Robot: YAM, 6 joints.
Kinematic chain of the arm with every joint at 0, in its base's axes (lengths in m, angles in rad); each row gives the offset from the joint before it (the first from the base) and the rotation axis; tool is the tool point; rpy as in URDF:
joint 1: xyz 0 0 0.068 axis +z
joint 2: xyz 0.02 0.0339 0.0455 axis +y
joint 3: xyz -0.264 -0.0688 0 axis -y
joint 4: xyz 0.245 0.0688 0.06 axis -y
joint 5: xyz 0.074 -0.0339 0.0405 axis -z
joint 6: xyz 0.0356 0 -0.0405 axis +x
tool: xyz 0 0 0 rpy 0 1.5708 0
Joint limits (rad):
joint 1: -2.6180..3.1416
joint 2: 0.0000..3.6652
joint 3: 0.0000..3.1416
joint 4: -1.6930..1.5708
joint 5: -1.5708..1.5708
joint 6: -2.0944..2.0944
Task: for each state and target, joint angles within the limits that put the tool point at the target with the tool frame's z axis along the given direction. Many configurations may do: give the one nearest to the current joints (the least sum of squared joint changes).
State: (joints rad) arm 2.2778 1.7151 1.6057 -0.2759 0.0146 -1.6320
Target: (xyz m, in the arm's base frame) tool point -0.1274 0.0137 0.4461 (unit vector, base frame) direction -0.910 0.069 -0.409
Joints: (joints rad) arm 3.0238 0.8628 1.3998 -0.9586 -0.0384 -1.6320
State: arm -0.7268 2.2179 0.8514 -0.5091 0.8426 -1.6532
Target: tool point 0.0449 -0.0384 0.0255 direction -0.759 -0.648 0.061
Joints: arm -0.2100 2.6100 0.3896 -1.0214 0.9142 -1.6532
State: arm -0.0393 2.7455 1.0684 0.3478 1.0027 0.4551
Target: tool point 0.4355 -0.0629 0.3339 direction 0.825 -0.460 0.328
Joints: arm -0.1141 1.8673 1.3467 0.8804 0.3717 0.4551
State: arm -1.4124 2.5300 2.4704 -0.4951 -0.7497 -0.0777
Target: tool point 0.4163 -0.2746 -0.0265 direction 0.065 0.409 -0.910
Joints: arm -0.6097 2.9707 2.4082 -1.2045 -0.3818 -0.0777
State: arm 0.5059 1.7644 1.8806 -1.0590 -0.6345 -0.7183
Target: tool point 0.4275 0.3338 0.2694 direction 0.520 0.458 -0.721
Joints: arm 0.6601 2.4491 2.4755 -0.8325 -0.0429 -0.7183
